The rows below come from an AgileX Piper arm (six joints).
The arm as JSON. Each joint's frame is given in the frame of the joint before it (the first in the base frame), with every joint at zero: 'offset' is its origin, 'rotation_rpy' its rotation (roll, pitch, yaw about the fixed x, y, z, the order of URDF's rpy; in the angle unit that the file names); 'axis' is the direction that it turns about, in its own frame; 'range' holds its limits. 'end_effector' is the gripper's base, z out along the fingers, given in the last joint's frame.
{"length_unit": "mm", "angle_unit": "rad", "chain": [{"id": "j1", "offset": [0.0, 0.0, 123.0], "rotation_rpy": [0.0, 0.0, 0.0], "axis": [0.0, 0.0, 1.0], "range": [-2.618, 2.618]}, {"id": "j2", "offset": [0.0, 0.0, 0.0], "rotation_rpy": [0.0, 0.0, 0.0], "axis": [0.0, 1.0, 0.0], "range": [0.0, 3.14]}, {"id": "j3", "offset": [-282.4, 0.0, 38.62], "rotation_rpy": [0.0, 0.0, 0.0], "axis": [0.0, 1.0, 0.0], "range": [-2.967, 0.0]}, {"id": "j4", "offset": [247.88, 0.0, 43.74], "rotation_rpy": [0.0, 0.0, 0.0], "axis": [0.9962, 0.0, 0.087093], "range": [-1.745, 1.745]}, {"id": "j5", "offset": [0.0, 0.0, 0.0], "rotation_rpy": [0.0, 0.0, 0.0], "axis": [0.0, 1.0, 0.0], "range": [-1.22, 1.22]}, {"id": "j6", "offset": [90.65, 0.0, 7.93], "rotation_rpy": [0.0, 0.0, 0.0], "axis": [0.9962, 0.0, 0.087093], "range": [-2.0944, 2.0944]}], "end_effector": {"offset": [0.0, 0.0, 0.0], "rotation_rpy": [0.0, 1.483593, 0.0]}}
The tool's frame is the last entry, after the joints.
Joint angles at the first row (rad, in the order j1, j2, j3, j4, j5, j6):
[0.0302, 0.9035, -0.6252, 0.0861, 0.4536, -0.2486]
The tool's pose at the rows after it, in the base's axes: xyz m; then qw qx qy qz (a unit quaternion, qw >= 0):
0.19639, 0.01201, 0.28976, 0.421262, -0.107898, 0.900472, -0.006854
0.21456, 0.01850, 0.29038, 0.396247, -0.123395, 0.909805, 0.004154
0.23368, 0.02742, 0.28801, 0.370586, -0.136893, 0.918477, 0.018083
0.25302, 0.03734, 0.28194, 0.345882, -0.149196, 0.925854, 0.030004
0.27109, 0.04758, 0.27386, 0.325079, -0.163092, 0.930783, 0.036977
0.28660, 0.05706, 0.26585, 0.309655, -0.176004, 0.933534, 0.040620
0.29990, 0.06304, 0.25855, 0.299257, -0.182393, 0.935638, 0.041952
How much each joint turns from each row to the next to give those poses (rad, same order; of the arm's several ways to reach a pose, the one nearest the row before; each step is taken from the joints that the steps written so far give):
[0.0080, 0.0877, -0.0639, 0.0193, 0.0359, -0.0219]
[0.0215, 0.0866, -0.0655, 0.0190, 0.0356, -0.0203]
[0.0281, 0.0909, -0.0636, 0.0182, 0.0297, -0.0089]
[0.0287, 0.0926, -0.0573, 0.0135, 0.0180, -0.0037]
[0.0283, 0.0870, -0.0510, 0.0041, 0.0075, -0.0029]
[0.0246, 0.0747, -0.0445, -0.0009, 0.0015, -0.0020]
[0.0122, 0.0616, -0.0374, -0.0011, -0.0029, -0.0008]

